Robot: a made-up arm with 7 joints.
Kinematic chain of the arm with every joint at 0, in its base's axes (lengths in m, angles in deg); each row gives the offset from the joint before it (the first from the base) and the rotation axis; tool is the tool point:
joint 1: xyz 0 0 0.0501 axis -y
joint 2: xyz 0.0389 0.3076 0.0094 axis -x
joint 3: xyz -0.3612 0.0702 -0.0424 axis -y
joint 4: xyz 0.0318 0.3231 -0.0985 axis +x
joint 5: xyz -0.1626 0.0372 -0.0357 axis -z
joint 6: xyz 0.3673 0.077 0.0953 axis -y
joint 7: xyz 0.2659 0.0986 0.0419 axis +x
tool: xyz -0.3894 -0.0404 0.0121
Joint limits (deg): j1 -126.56..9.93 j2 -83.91..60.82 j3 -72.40..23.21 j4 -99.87..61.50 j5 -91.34..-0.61 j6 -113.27..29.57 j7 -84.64..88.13
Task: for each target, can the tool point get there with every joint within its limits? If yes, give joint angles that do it. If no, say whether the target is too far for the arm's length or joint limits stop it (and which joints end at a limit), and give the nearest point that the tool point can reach.
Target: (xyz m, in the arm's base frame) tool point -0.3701 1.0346 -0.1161
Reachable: yes | joints -14.26 -11.41 -21.57 -72.15 -23.17 -73.03 48.78
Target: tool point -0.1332 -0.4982 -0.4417
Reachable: no: joint limits stop it (at a limit: joint 2, joint 3, joint 4, joint 6, joint 7) | nearest point -0.1979 -0.1179 -0.6805 | short by 0.454 m
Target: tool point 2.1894 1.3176 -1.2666
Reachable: no: too far | nearest point 0.9594 0.7299 -0.2091 | short by 1.725 m
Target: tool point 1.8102 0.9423 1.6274
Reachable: no: too far | nearest point 0.8761 0.6128 0.8135 | short by 1.282 m
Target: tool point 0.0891 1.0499 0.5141
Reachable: yes | joints -82.18 11.76 3.87 33.94 -65.48 -81.37 -59.29
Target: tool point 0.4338 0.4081 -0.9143
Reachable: no: joint limits stop it (at a limit: joint 1, joint 3, joint 6, joint 7) | nearest point 0.1553 0.3875 -0.7474 | short by 0.325 m
